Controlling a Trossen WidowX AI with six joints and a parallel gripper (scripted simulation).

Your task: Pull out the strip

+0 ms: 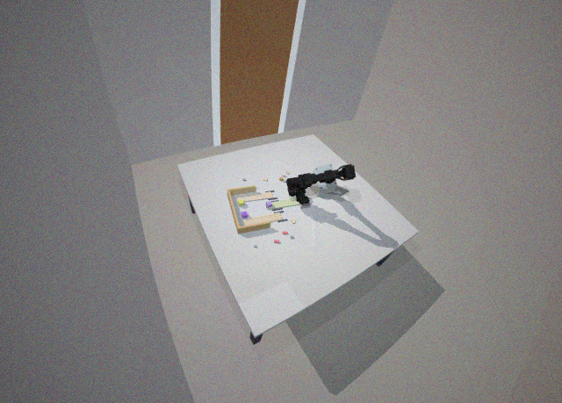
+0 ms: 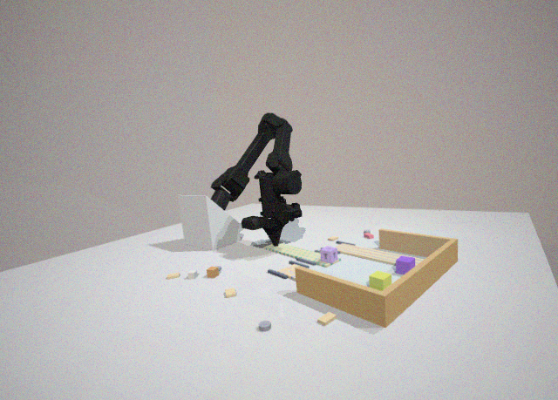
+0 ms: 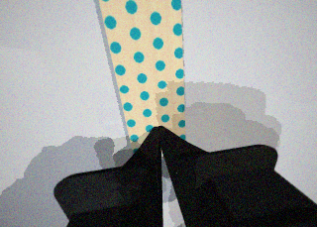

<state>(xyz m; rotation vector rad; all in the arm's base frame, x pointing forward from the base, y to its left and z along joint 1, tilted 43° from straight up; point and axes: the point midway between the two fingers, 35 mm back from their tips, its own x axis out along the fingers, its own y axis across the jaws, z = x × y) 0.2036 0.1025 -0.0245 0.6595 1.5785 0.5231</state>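
Right now the labelled cube is 20 cm ahead of my gripper tip, 2 cm to the right of it and 1 cm above it. The rest, counted from my gripper tip: tan chip 34 cm ahead, 23 cm to the right; orange block 23 cm to the right, 1 cm ahead.
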